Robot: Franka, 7 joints.
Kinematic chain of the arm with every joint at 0, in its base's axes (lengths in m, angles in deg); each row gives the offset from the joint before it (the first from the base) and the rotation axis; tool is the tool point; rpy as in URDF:
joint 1: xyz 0 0 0.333 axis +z
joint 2: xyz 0 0 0 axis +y
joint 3: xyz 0 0 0.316 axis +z
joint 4: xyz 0.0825 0 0 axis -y
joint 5: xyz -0.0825 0 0.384 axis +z
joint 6: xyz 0 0 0 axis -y
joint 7: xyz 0.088 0 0 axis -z
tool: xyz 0 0 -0.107 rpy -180 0 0
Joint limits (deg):
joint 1: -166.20..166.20
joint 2: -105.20..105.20
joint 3: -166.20..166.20
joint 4: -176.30..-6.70
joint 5: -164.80..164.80
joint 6: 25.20..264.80
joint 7: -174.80..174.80
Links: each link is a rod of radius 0.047 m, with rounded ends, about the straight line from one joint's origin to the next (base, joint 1, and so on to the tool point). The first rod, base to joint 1, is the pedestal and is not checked.
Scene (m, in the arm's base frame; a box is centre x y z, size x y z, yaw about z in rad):
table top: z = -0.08
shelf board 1: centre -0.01 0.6 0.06 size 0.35 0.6 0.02 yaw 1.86
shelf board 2: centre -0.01 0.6 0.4 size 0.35 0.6 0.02 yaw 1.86
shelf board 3: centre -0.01 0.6 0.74 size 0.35 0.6 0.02 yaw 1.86
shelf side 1: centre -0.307 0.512 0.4 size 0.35 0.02 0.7 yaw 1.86
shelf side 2: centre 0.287 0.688 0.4 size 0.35 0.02 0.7 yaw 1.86
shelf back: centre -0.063 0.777 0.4 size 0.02 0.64 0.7 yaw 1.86
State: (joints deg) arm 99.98 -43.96 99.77 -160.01 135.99 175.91 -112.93
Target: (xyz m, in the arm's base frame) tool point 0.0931 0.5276 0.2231
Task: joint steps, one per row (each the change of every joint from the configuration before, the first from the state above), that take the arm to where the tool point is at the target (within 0.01 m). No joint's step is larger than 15 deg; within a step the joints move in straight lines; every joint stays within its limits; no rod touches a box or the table.
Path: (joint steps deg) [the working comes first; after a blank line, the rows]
Joints at the target: -20.27 -75.72 105.89 -125.62 133.44 151.60 -112.93
Straight joint move there: touches shelf side 1.

1: -13.11 -8.22 2.28 -0.41 5.76 1.28 0.92
2: -13.12 -8.21 2.27 -0.41 5.76 1.28 0.92
3: -13.11 -8.22 2.28 -0.41 5.77 1.28 0.92
4: -13.12 -8.21 2.27 -0.41 5.76 1.28 0.92
5: -13.11 -8.22 2.28 -0.40 5.76 1.28 0.91
6: -13.67 2.33 -1.32 9.10 -7.84 -7.68 -1.14
7: -13.67 2.33 -1.31 9.11 -7.84 -7.68 -1.15
8: -13.67 2.33 -1.32 9.11 -7.84 -7.68 -1.15
9: -13.67 2.33 -1.31 9.11 -7.84 -7.67 -1.15

